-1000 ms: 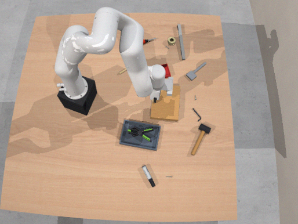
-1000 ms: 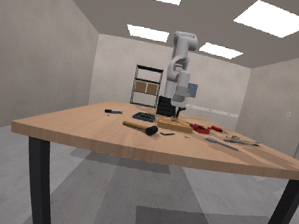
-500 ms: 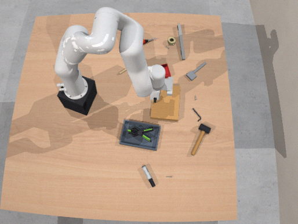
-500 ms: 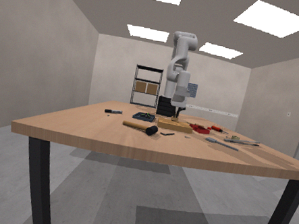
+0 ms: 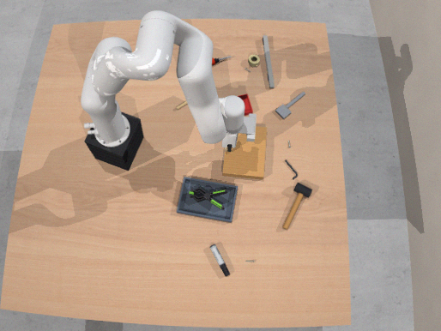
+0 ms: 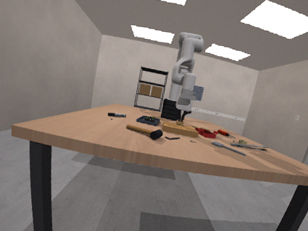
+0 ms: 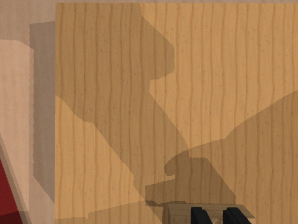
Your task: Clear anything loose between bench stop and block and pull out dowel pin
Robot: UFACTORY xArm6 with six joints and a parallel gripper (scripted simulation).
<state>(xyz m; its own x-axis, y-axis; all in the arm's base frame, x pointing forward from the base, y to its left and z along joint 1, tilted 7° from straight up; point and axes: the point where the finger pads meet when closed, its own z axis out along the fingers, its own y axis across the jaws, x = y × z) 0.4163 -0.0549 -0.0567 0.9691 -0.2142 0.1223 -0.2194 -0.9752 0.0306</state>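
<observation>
Now: hand 20 mm above the dowel pin. Also, from my hand: small wooden block (30 mm below); red tray (170 mm to the left, 70 mm below, 40 mm ahead); dark grey tray (190 mm to the right, 110 mm behind, 70 mm below).
</observation>
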